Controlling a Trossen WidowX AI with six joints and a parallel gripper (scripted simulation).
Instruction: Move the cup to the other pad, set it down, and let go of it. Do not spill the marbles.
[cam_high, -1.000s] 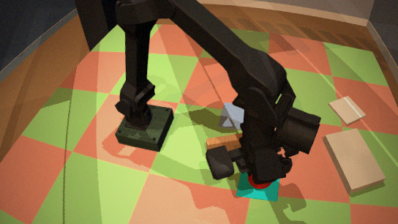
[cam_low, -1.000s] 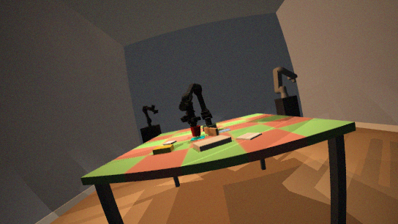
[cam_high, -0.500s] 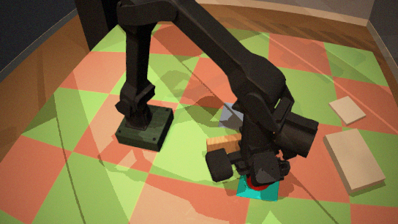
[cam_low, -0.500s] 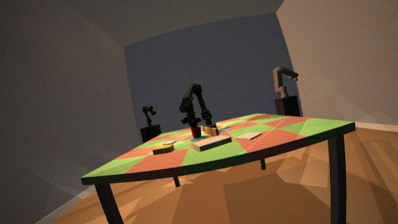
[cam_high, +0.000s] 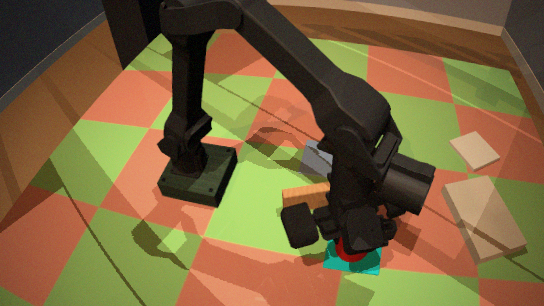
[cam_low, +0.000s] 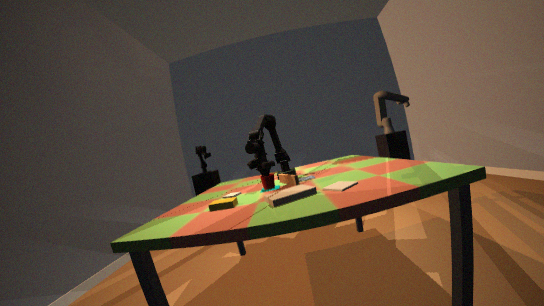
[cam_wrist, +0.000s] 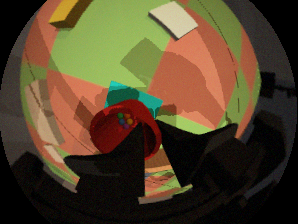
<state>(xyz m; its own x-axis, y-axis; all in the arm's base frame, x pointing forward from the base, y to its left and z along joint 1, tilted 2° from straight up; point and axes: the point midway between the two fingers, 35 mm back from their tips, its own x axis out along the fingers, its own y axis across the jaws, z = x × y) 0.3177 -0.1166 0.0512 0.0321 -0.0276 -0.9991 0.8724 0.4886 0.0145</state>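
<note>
Right now the red cup is 20 mm ahead of my gripper tip and 10 mm to the left of it. The rest, counted from my gripper tip: wooden bar 120 mm to the left, 30 mm below, 20 mm behind; then cyan pad 50 mm below, 30 mm ahead, 20 mm to the left; then yellow block 250 mm ahead, 180 mm to the right, 30 mm below.
</note>
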